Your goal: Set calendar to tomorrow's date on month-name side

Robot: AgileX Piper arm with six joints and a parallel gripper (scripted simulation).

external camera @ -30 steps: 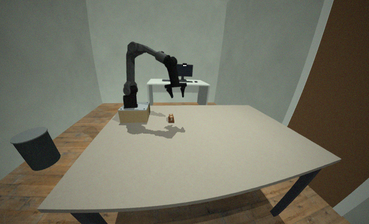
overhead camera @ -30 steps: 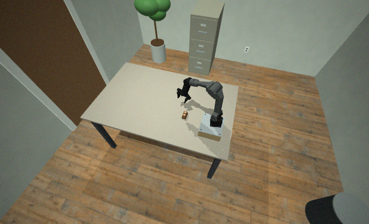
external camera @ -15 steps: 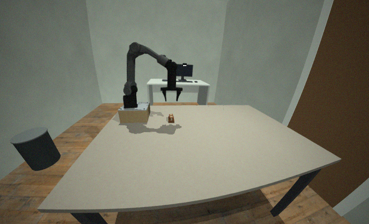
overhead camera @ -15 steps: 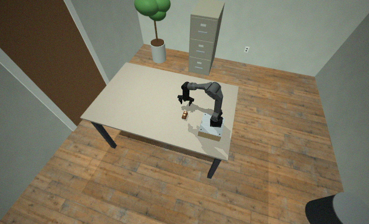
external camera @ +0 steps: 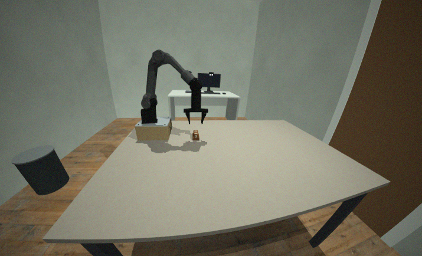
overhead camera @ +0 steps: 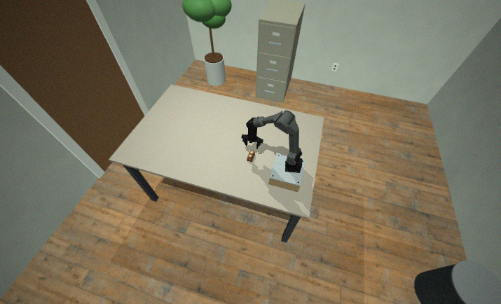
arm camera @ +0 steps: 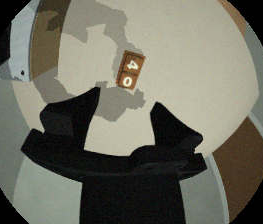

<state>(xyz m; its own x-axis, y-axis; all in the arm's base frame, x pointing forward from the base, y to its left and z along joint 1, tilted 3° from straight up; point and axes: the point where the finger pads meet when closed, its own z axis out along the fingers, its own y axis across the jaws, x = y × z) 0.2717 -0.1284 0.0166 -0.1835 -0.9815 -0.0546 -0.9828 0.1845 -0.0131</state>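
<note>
Now: hand 9 cm above the wooden digit cube. The rest, counted from my hand: brown tray 2 cm to the left, 10 cm below.
</note>
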